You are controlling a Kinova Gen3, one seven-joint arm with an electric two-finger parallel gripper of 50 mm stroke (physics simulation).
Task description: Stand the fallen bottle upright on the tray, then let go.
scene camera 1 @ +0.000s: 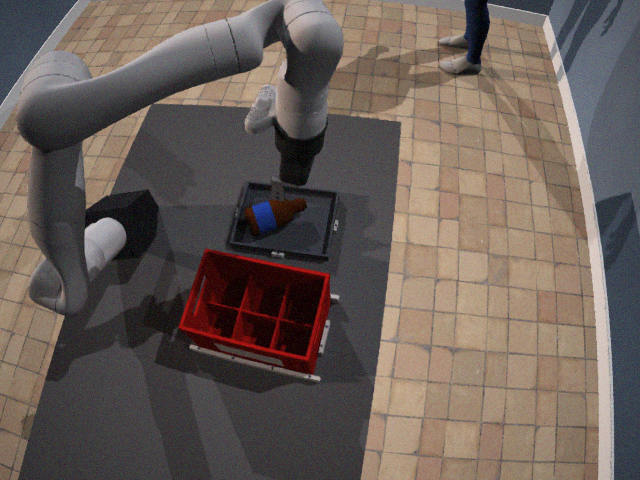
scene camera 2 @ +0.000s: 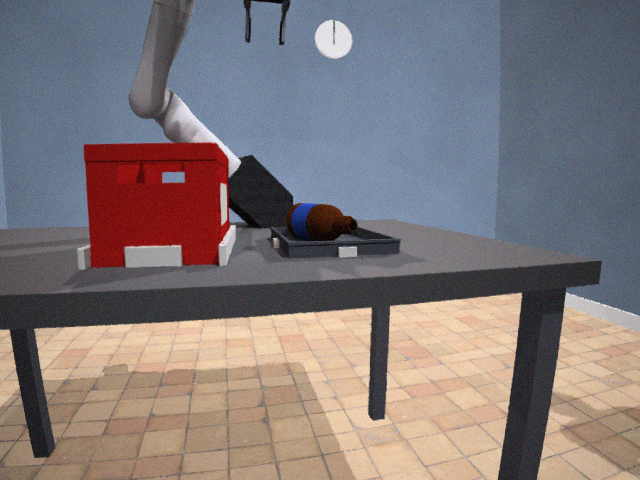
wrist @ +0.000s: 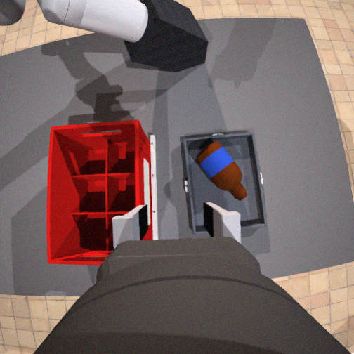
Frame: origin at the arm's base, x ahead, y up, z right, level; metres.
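Where they show: gripper, fingertip midpoint: (scene camera 1: 282, 185) (scene camera 2: 264, 41); arm's base, origin of the base link: (scene camera 1: 109, 235) (scene camera 2: 229, 172).
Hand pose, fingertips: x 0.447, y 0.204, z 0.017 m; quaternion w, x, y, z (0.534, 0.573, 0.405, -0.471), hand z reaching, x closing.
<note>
Things, the pixels of their top centre, and the offset from my fingertips.
- brown bottle with a blue label, middle of its top: (scene camera 2: 323, 204) (scene camera 1: 275, 205) dx -0.052, dy -0.280, dz -0.132 m
- dark grey tray, middle of its top: (scene camera 2: 327, 232) (scene camera 1: 285, 216) dx -0.032, dy -0.333, dz -0.131 m
- red crate with open compartments, middle of its top: (scene camera 2: 170, 152) (scene camera 1: 253, 301) dx -0.074, dy -0.184, dz +0.153 m
The brown bottle with a blue label (scene camera 1: 279, 214) (scene camera 2: 324, 223) (wrist: 228, 174) lies on its side on the dark grey tray (scene camera 1: 310, 233) (scene camera 2: 315, 249) (wrist: 204, 206). In the wrist view its neck points to the lower right, and its base is near the tray's upper left corner. My gripper (scene camera 1: 279, 194) (scene camera 2: 265, 42) (wrist: 175, 215) is open and empty. It hangs high above the table. In the wrist view the bottle shows ahead and to the right of the fingers. In scene camera 1 the far finger is hidden.
A red crate with open compartments (scene camera 1: 268, 264) (scene camera 2: 155, 217) (wrist: 60, 200) stands beside the tray, with white strips around its foot. The black arm mount (scene camera 1: 135, 219) (scene camera 2: 261, 191) (wrist: 170, 40) is near both. A person's legs (scene camera 1: 476, 31) show beyond the table.
</note>
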